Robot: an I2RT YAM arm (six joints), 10 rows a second.
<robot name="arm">
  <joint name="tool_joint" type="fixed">
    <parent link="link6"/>
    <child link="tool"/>
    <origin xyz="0 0 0" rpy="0 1.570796 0"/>
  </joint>
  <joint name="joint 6" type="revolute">
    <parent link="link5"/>
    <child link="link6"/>
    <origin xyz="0.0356 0 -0.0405" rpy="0 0 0"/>
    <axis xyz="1 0 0"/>
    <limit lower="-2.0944" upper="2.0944"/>
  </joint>
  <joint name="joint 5" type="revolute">
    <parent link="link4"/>
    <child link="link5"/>
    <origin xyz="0.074 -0.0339 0.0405" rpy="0 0 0"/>
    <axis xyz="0 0 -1"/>
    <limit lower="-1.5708" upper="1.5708"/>
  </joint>
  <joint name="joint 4" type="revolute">
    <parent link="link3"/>
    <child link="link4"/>
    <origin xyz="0.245 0.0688 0.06" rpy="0 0 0"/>
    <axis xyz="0 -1 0"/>
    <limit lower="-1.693" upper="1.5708"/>
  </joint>
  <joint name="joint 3" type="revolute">
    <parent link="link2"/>
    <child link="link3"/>
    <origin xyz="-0.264 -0.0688 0" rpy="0 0 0"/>
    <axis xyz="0 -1 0"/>
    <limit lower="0" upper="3.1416"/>
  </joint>
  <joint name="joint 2" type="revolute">
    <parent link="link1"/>
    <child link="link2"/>
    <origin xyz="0.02 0.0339 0.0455" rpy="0 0 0"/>
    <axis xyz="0 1 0"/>
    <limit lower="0" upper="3.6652"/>
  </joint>
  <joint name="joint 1" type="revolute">
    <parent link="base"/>
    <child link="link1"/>
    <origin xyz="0 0 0.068" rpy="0 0 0"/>
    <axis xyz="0 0 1"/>
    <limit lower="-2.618" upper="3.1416"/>
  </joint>
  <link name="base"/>
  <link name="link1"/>
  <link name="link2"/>
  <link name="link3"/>
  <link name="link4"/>
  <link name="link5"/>
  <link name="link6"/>
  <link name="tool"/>
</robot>
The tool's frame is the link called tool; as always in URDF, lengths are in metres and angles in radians.
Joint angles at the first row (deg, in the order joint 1, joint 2, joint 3, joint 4, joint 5, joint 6):
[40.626, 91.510, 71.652, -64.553, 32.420, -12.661]
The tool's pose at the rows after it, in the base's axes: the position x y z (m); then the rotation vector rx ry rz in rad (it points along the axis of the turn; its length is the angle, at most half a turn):
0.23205 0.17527 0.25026 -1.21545 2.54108 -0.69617
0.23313 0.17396 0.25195 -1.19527 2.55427 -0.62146
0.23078 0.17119 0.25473 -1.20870 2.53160 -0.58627
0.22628 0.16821 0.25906 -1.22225 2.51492 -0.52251
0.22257 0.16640 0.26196 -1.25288 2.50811 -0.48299
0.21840 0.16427 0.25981 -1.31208 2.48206 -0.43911
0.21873 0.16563 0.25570 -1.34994 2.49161 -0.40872
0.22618 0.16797 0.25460 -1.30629 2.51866 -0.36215
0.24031 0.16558 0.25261 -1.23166 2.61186 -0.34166
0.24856 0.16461 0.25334 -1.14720 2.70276 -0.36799
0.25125 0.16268 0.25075 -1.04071 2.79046 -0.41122
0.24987 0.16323 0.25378 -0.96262 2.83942 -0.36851
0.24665 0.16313 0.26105 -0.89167 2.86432 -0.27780
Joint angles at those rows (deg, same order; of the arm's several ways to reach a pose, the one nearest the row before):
[40.597, 91.409, 72.381, -64.074, 30.219, -12.393]
[39.977, 90.760, 72.197, -62.962, 27.564, -12.260]
[39.737, 89.179, 71.182, -61.589, 26.507, -13.766]
[39.602, 87.144, 70.167, -60.609, 24.283, -14.918]
[39.602, 86.009, 69.808, -60.864, 22.578, -16.078]
[39.574, 84.617, 68.050, -59.511, 20.583, -18.690]
[39.546, 85.236, 67.839, -59.552, 18.925, -19.536]
[38.739, 86.706, 68.990, -58.867, 17.190, -18.124]
[36.459, 89.951, 71.974, -61.194, 15.695, -15.532]
[35.415, 92.689, 75.164, -65.105, 16.125, -11.628]
[34.930, 94.468, 76.580, -68.406, 17.130, -6.535]
[34.967, 94.600, 77.504, -70.085, 15.374, -2.869]
[34.950, 93.494, 78.045, -70.652, 12.302, -0.054]

